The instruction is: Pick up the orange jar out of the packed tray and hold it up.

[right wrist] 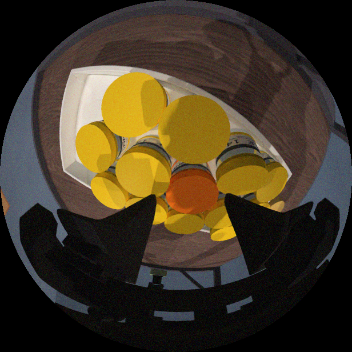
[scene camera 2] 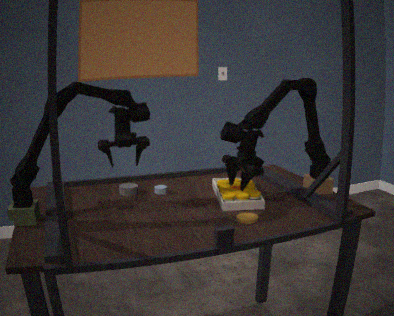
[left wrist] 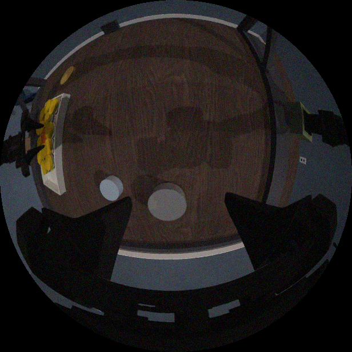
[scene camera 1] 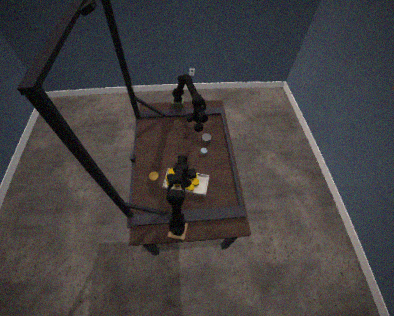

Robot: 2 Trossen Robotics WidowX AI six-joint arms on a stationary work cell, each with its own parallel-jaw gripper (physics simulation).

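Frame: origin at the left arm's base, x right, y ahead, z up, level; metres.
Where they show: left gripper, fingertip midpoint: [scene camera 2: 124,166]; right gripper, fingertip midpoint: [scene camera 2: 236,187]; left arm's base, origin of the base link: [scene camera 2: 23,204] [scene camera 1: 178,99]; right arm's base, origin of the base link: [scene camera 1: 178,229].
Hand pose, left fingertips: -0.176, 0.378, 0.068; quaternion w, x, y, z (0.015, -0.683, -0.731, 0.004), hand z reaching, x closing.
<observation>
Each offset is from my left fingertips to the top centre of the thing, as dx, dy, dz.
The orange jar [right wrist: 192,191] [left wrist: 44,135] stands in the white tray {+0.077, +0.404, -0.093} [right wrist: 67,120] [scene camera 2: 243,205] [left wrist: 61,145] [scene camera 1: 201,191] among several yellow-lidded jars [right wrist: 194,129] {+0.153, +0.374, -0.077} [scene camera 2: 235,195]. My right gripper [right wrist: 191,198] [scene camera 2: 237,187] is open and empty, pointing down close above the jars. In the right wrist view the orange lid shows between its two fingertips; whether the fingers reach beside the lid I cannot tell. My left gripper [left wrist: 178,200] [scene camera 2: 124,165] is open and empty, high above the table at the left in scene camera 2.
A grey disc {-0.072, +0.016, -0.095} [left wrist: 167,202] [scene camera 2: 128,189] and a smaller pale blue disc {-0.048, +0.140, -0.101} [left wrist: 111,188] [scene camera 2: 160,189] lie on the table below and beside my left gripper. A tan disc {+0.311, +0.360, -0.113} [scene camera 2: 247,218] [scene camera 1: 153,176] lies near the tray. Dark frame posts [scene camera 2: 348,110] rise at the table's edges.
</observation>
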